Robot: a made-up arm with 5 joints.
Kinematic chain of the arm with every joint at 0, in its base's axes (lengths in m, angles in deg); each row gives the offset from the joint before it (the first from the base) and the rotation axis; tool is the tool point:
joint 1: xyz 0 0 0.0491 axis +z
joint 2: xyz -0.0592 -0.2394 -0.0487 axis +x
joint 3: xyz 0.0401 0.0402 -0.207 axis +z
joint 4: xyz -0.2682 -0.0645 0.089 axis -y
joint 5: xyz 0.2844 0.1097 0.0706 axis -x
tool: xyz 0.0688 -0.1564 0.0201
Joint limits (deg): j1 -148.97..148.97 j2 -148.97..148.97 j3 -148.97..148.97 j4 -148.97..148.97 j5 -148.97..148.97
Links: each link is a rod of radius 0.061 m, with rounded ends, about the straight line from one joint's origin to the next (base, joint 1, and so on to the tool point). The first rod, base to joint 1, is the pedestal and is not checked.
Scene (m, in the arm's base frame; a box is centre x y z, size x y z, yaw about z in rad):
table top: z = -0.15
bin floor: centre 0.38 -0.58 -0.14 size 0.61 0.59 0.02 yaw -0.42
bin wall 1: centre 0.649 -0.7 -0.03 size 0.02 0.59 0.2 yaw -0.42
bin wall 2: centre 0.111 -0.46 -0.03 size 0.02 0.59 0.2 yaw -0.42
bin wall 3: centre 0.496 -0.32 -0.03 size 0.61 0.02 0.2 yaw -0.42
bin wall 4: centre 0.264 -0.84 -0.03 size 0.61 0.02 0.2 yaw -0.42
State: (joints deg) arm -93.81 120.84 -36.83 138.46 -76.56
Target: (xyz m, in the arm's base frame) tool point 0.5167 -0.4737 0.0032
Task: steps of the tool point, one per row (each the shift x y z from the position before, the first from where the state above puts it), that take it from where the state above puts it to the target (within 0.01 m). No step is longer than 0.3 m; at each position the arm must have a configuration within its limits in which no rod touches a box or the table.
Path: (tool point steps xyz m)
1: -0.1104 -0.2028 0.0789
2: -0.0283 -0.2377 0.0655
3: 0.0628 -0.2373 0.0484
4: 0.1473 -0.2011 0.0282
5: 0.1543 -0.1675 -0.0735
6: 0.2077 -0.0951 -0.0814
7: 0.2281 -0.0082 -0.0850
8: 0.2131 0.0784 -0.0844
9: 0.1664 0.1508 -0.0799

